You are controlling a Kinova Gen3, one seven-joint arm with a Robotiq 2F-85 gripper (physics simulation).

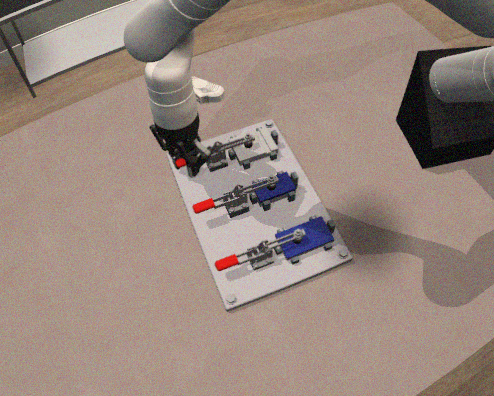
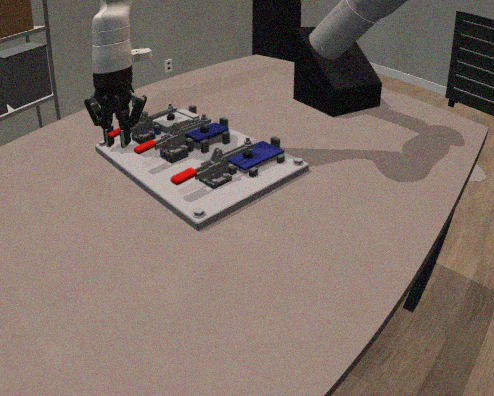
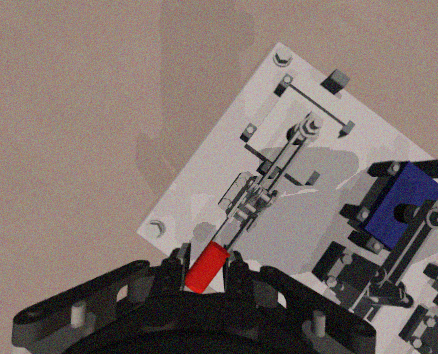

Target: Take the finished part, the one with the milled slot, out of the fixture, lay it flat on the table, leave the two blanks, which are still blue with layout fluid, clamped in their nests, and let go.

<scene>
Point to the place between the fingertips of my gripper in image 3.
At 206,254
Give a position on a fixture plate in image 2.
At 148,170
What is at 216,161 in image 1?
A toggle clamp.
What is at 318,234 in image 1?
A blue blank.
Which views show my gripper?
Image 1, image 2 and image 3: all of them.
</scene>
